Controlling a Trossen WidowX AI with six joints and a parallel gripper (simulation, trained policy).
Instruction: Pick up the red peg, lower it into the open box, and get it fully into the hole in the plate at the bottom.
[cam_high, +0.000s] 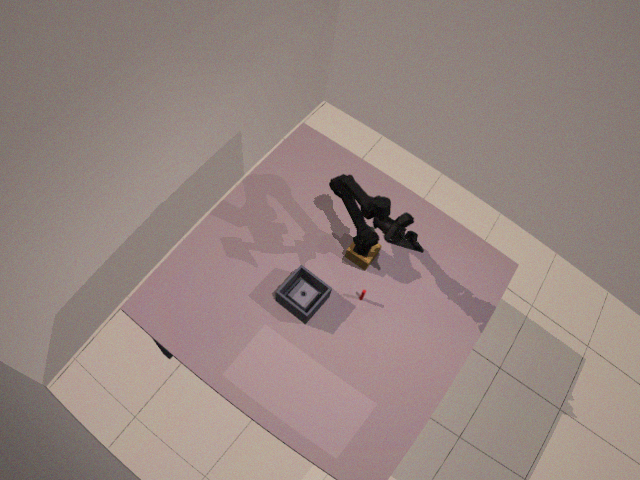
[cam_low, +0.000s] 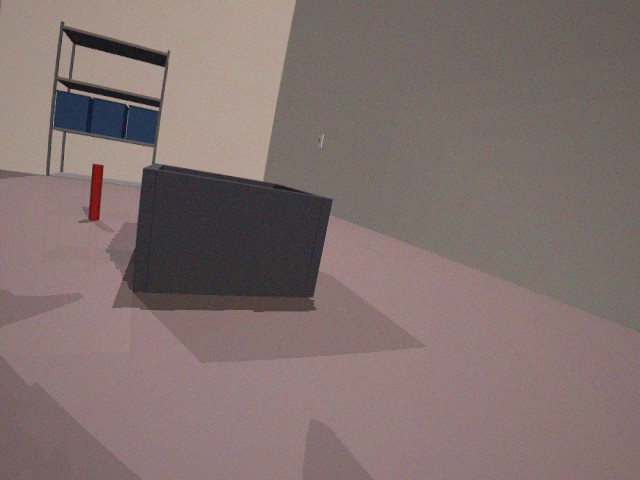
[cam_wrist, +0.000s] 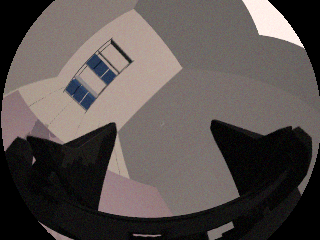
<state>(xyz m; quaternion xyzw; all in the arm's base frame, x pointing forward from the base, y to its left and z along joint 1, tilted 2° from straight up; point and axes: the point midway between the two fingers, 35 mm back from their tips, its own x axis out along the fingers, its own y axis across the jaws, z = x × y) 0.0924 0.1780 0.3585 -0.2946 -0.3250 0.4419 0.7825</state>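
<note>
The red peg lies 40 cm below my gripper tip, 11 cm to the right of it and 7 cm ahead of it. Also, from my gripper tip: dark grey box (41 cm below, 33 cm to the right, 18 cm ahead); light grey plate (39 cm below, 33 cm to the right, 18 cm ahead).
</note>
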